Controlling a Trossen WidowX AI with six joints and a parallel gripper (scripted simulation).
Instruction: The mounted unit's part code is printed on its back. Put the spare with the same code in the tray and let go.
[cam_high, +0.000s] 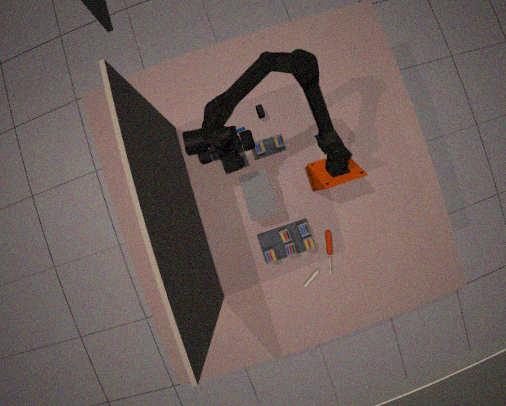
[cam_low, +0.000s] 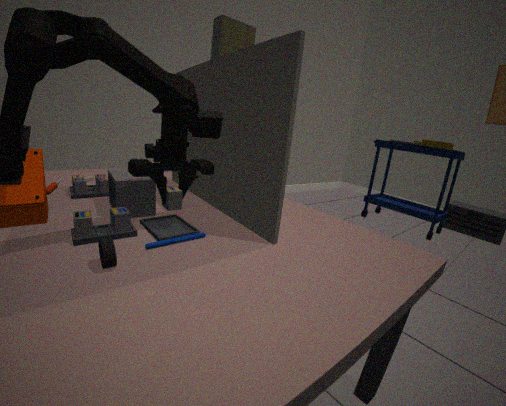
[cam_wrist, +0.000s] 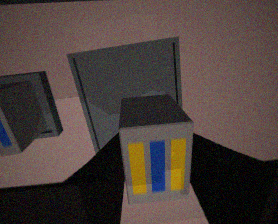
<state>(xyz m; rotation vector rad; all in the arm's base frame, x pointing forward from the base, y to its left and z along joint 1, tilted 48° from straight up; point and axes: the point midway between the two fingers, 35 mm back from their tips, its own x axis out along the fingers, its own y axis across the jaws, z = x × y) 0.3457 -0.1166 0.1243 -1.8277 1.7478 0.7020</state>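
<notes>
Right now my gripper tip is 60 mm above the flat dark tray and 10 mm past it. Also, from my gripper tip: grey mounted unit (180 mm to the left, 60 mm behind, 10 mm below); then blue pen (80 mm to the right, 60 mm below, 20 mm behind); then grey spare (20 mm above).
</notes>
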